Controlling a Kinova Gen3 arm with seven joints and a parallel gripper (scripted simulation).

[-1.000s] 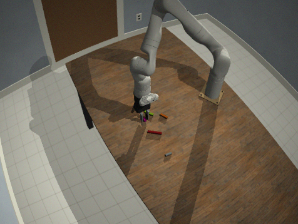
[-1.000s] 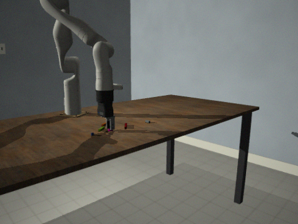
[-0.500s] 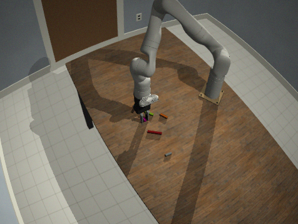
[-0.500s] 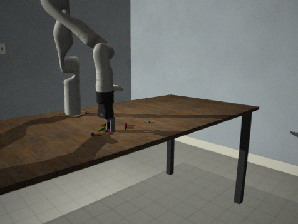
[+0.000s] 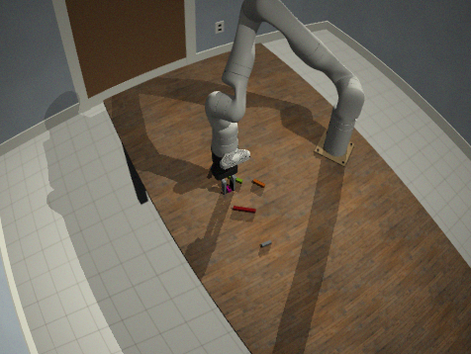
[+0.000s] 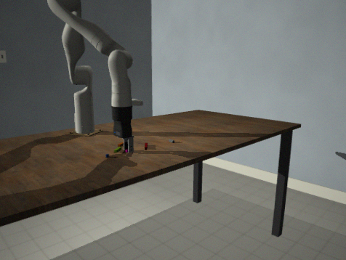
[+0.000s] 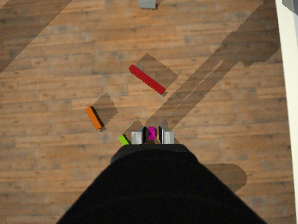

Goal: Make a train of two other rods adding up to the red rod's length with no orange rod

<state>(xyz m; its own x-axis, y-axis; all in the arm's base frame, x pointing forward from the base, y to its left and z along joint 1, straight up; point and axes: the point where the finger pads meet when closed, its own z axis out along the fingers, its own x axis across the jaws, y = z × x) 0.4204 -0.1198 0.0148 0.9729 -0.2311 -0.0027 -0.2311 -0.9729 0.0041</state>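
The magenta rod lies 2 cm below my hand. From my hand the other things lie so: lime rod: 4 cm behind, 2 cm to the right, 2 cm below; then small blue rod: 10 cm to the right, 2 cm below, 2 cm behind; then red rod: 9 cm to the left, 2 cm below, 1 cm ahead.
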